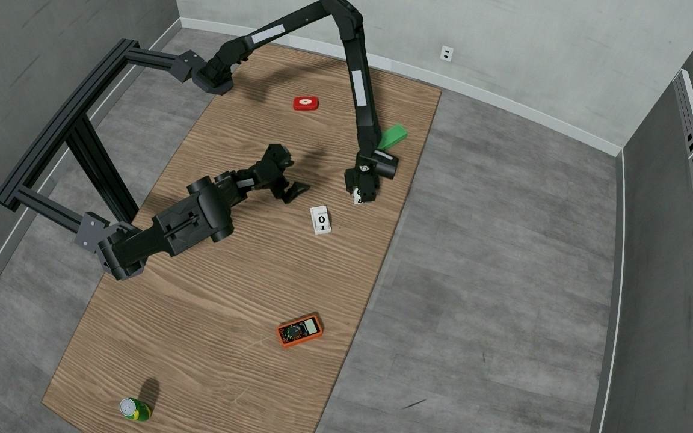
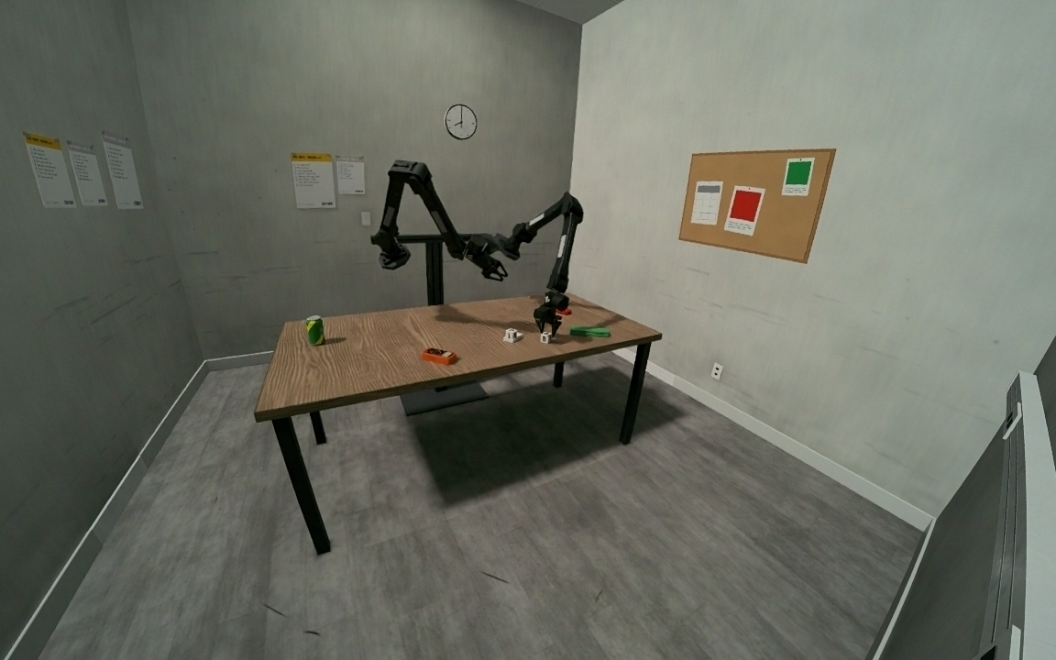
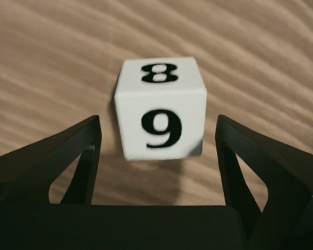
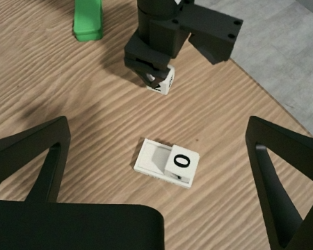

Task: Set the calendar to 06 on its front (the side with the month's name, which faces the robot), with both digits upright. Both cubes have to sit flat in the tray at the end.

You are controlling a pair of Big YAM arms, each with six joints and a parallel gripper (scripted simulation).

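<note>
My left hand is 10 cm past the white tray, 12 cm to the left of it and 3 cm above it. Also, from my left hand: orange multimeter (7 cm behind, 51 cm to the right, 2 cm below); red case (30 cm behind, 35 cm to the left, 2 cm below).
</note>
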